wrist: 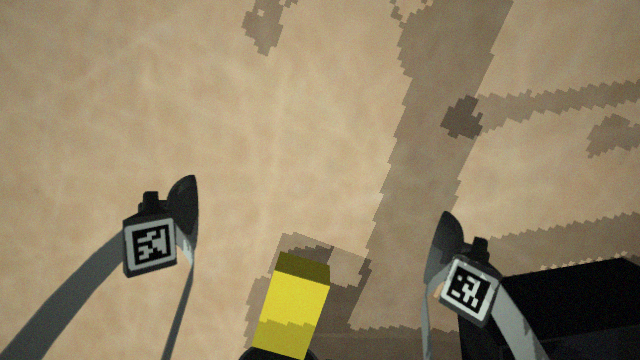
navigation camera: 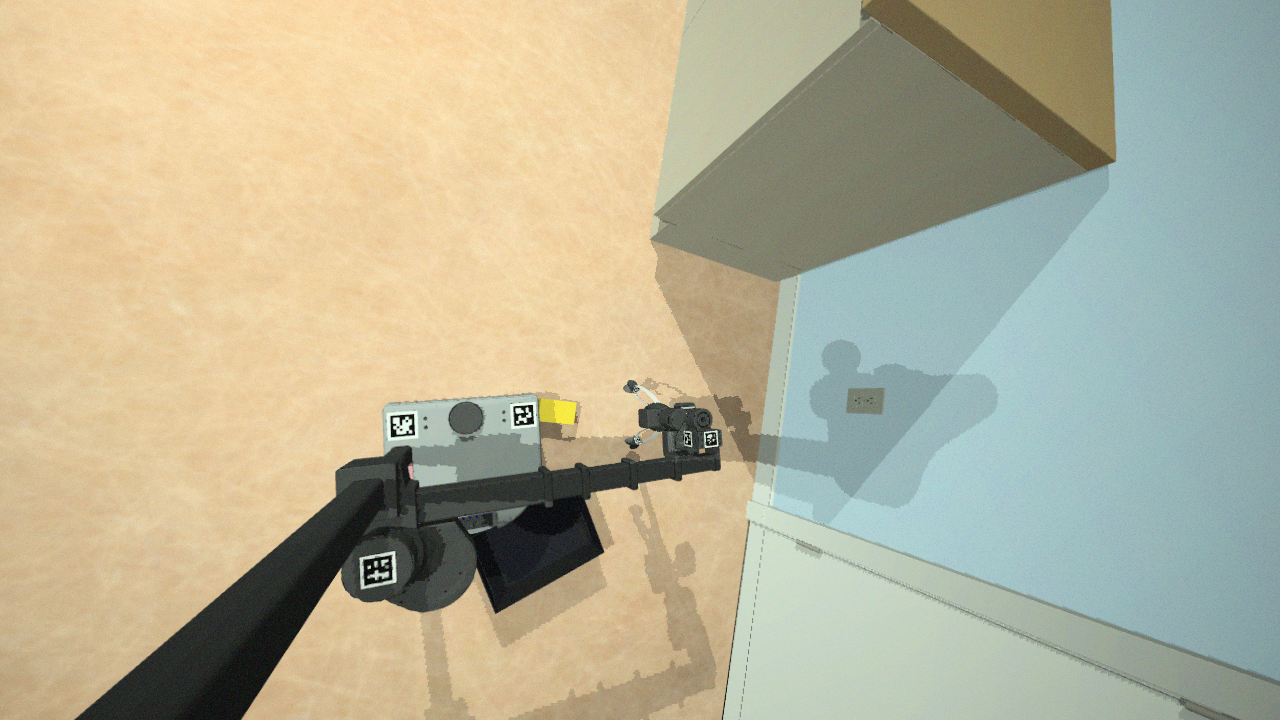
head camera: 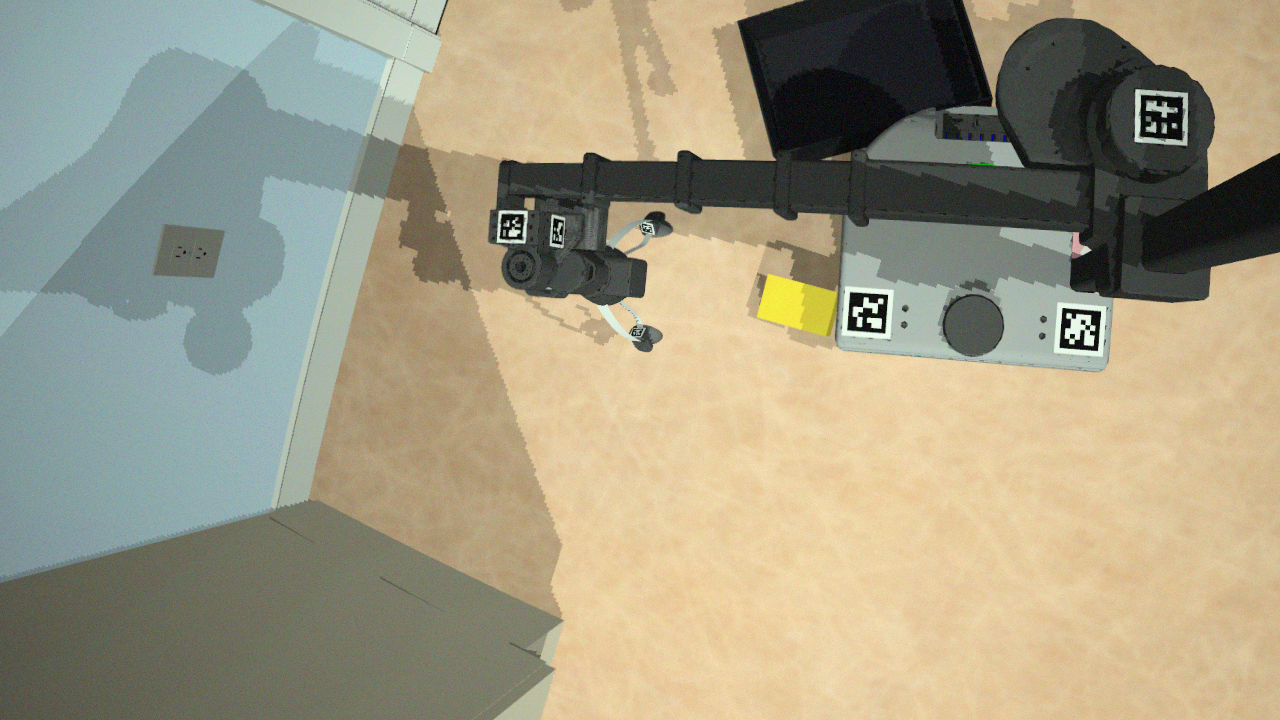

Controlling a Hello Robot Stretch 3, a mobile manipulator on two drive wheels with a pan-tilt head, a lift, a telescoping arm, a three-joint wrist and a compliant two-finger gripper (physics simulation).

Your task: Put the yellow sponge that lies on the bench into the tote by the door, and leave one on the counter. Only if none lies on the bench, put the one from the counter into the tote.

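Where they show: gripper, between the fingertips: (wrist: 315, 218) (navigation camera: 628, 414) (head camera: 656, 282); robot's base, origin of its link: (navigation camera: 464, 416) (head camera: 970, 322).
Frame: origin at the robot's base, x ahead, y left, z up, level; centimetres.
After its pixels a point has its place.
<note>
A yellow sponge (head camera: 797, 305) @[x -0.5, y -23.8, z 4.6 cm] (navigation camera: 558, 411) @[x -0.5, y -24.1, z 4.5 cm] (wrist: 295, 305) @[x -1.1, y -25.4, z 4.5 cm] lies on the floor right at the edge of the robot's base. The black tote (head camera: 760, 80) @[x -31.8, y -30.7, z 5.0 cm] (navigation camera: 547, 582) @[x -43.7, y -17.7, z 9.5 cm] (wrist: 565, 292) @[x -29.6, y -30.3, z 4.4 cm] stands on the floor beside the base, on the other side of the arm from the sponge; part of it is hidden by the arm. My gripper (head camera: 654, 281) @[x -2.2, y -40.2, z 16.8 cm] (navigation camera: 630, 413) @[x -2.2, y -40.2, z 16.8 cm] (wrist: 315, 218) @[x -2.2, y -40.2, z 16.8 cm] is open, its fingers wide apart with nothing between them. It hangs above the floor, out from the sponge, and points toward the base. I cannot make out a sponge on a bench or counter.
The robot's base (head camera: 966, 268) @[x -6.4, y -1.3, z 16.0 cm] (navigation camera: 465, 452) @[x -7.5, y 0.4, z 16.0 cm] is close to the sponge and tote. A grey-sided block (head camera: 268, 617) @[x 45.6, y -84.4, z 39.4 cm] (navigation camera: 877, 152) @[x 47.7, y -75.3, z 68.7 cm] stands by the blue wall (head camera: 134, 402) @[x 18.2, y -105.9, z 44.2 cm] (navigation camera: 1029, 358) @[x 5.6, y -102.5, z 77.0 cm]. A pale door-like panel (navigation camera: 895, 626) @[x -51.8, y -85.3, z 55.1 cm] is beyond the arm's end.
</note>
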